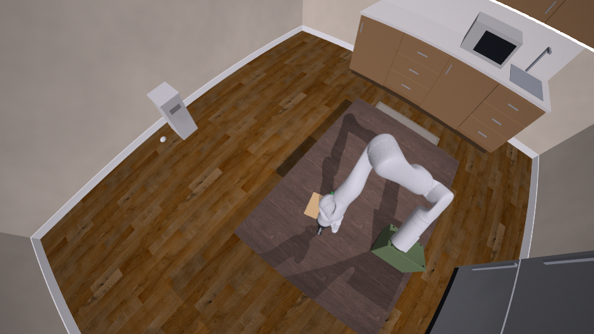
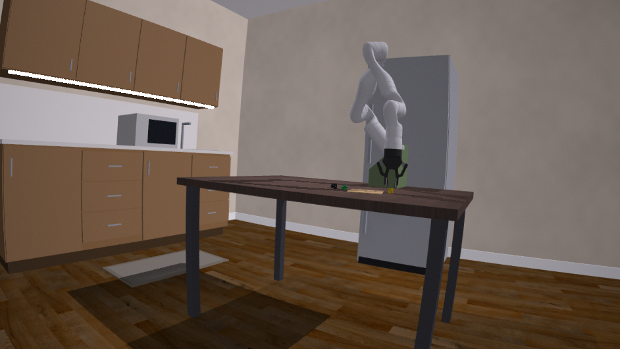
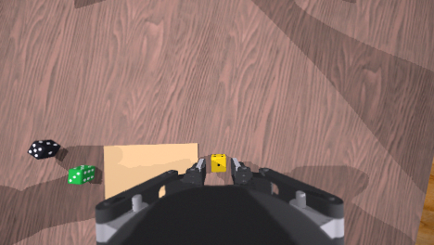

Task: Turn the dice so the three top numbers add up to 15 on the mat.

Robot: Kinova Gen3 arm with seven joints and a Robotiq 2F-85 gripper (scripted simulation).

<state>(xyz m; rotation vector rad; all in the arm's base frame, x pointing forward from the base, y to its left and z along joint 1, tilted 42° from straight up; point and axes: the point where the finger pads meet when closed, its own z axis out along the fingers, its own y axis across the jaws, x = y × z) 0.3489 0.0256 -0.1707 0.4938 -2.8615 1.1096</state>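
The yellow die is 4 cm below my hand. The rest, counted from my hand: black die: 25 cm to the right, 6 cm ahead, 4 cm below; green die: 18 cm to the right, 7 cm ahead, 4 cm below; tan mat: 8 cm to the right, 7 cm ahead, 4 cm below.
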